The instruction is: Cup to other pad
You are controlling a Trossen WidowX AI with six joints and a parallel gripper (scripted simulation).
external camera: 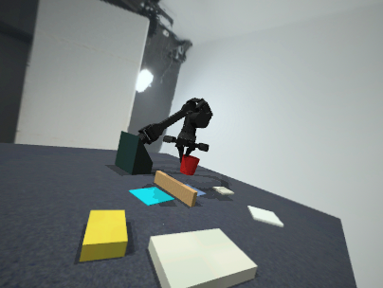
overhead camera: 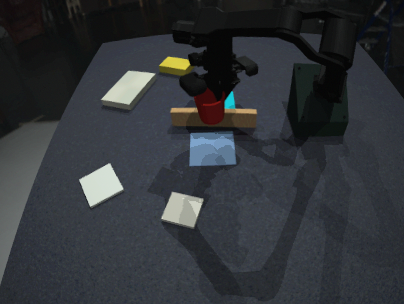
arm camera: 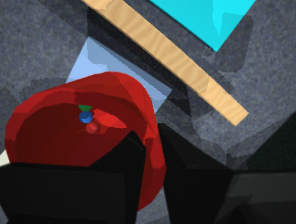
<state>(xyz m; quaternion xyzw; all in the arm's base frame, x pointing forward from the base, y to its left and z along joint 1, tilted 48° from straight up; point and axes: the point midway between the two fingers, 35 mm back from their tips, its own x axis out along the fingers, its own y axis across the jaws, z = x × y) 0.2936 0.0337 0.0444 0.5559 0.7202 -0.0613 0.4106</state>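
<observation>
Now: the blue marble 4 cm ahead of my gripper tip, 3 cm to the left of it and 2 cm below it. From my gripper tip the other things lie so: red cup (3 cm ahead, 2 cm to the left); then light blue pad (3 cm ahead, 5 cm to the left, 12 cm below); then wooden bar (2 cm ahead, 4 cm to the right, 10 cm below).
</observation>
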